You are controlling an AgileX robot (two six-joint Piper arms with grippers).
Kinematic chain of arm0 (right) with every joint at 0, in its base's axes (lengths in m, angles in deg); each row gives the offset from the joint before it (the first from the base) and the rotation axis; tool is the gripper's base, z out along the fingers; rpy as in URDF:
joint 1: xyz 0 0 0.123 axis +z
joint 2: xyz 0 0 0 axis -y
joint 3: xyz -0.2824 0 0.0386 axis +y
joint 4: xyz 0.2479 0 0.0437 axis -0.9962 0 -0.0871
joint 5: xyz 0 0 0 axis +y
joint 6: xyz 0.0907 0 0.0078 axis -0.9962 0 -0.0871
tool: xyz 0 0 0 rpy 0 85 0
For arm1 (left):
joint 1: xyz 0 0 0.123 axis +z
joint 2: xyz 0 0 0 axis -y
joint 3: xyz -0.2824 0 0.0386 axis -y
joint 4: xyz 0.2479 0 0.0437 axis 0.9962 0 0.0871
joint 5: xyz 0 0 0 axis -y
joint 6: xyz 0.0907 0 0.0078 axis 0.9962 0 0.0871
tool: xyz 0 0 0 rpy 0 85 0
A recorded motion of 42 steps. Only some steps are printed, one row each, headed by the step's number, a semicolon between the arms.
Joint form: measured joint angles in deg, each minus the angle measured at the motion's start. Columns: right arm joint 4, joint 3, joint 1, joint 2, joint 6, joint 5; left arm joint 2, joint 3, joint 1, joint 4, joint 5, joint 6.
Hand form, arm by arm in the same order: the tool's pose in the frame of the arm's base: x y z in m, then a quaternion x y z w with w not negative. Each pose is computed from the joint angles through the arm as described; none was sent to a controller.
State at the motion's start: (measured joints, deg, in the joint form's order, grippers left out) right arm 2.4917 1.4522 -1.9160 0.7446 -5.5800 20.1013; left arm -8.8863 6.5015 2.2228 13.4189 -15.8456 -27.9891
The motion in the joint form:
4: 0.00 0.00 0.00 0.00 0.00 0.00; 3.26 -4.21 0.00 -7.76 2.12 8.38
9: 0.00 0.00 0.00 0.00 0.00 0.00; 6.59 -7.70 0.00 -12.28 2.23 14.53
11: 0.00 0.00 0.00 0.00 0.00 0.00; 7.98 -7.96 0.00 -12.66 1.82 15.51
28: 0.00 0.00 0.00 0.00 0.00 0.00; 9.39 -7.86 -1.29 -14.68 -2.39 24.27
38: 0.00 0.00 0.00 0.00 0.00 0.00; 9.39 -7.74 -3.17 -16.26 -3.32 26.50
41: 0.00 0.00 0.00 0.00 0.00 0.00; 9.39 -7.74 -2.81 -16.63 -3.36 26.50
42: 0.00 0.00 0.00 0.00 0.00 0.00; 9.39 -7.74 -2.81 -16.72 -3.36 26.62
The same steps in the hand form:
4: 0.0530 -0.0031 0.1737 0.04037 0.79651 0.00101 0.60328; 0.0616 0.0045 0.1993 -0.11768 0.76814 -0.05612 0.62686
9: 0.0530 -0.0031 0.1737 0.04037 0.79651 0.00101 0.60328; 0.0584 0.0027 0.1822 -0.10012 0.77127 -0.05367 0.62629
11: 0.0530 -0.0031 0.1737 0.04037 0.79651 0.00101 0.60328; 0.0569 0.0025 0.1814 -0.09508 0.76792 -0.05132 0.63137
28: 0.0530 -0.0031 0.1737 0.04037 0.79651 0.00101 0.60328; 0.0541 0.0003 0.1768 -0.03812 0.78755 -0.02409 0.61460
38: 0.0530 -0.0031 0.1737 0.04037 0.79651 0.00101 0.60328; 0.0536 -0.0024 0.1761 -0.01735 0.79251 -0.03367 0.60869
41: 0.0530 -0.0031 0.1737 0.04037 0.79651 0.00101 0.60328; 0.0536 -0.0022 0.1761 -0.02161 0.79258 -0.03446 0.60841
42: 0.0530 -0.0031 0.1737 0.04037 0.79651 0.00101 0.60328; 0.0536 -0.0023 0.1761 -0.02121 0.79258 -0.03447 0.60842

